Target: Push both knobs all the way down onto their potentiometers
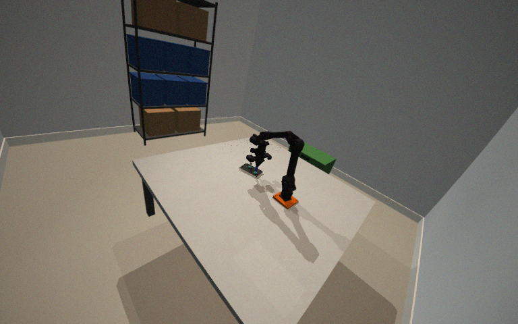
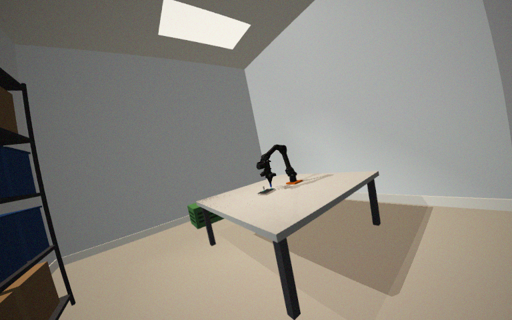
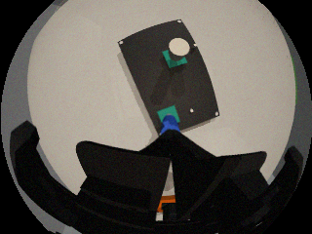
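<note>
Right now the blue knob is 1 cm below my gripper tip. From my gripper tip the other things lie so: white knob (8 cm ahead, 2 cm below).
</note>
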